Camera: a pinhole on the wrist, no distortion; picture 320 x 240 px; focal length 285.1 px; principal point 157.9 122.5 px. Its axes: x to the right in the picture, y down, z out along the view. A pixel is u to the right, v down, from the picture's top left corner.
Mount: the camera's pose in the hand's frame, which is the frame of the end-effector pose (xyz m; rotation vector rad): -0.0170 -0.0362 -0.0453 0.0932 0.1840 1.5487
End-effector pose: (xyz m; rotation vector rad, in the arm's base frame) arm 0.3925 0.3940 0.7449 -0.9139 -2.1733 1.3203
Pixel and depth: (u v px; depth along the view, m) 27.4 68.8 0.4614
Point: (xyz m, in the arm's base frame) -0.0443 0.1829 0.7655
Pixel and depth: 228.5 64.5 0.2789
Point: 0.2050 0.3441 0.6086
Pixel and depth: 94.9 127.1 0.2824
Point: 0.1924 0.2439 0.7128
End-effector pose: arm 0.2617 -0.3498 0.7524 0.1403 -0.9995 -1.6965
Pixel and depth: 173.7 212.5 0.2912
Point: 0.1410 -0.1643 0.8928
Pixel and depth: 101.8 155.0 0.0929
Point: 0.2028 -0.3122 0.7463
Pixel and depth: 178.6 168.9 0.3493
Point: 0.1046 -0.1752 0.9498
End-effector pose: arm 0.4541 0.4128 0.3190 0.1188 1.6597 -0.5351
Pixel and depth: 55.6 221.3 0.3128
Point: 0.6795 0.1975 0.4023
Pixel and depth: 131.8 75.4 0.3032
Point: 0.6449 0.2507 0.2341
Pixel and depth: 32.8 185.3 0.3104
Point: 0.6563 0.1699 0.3726
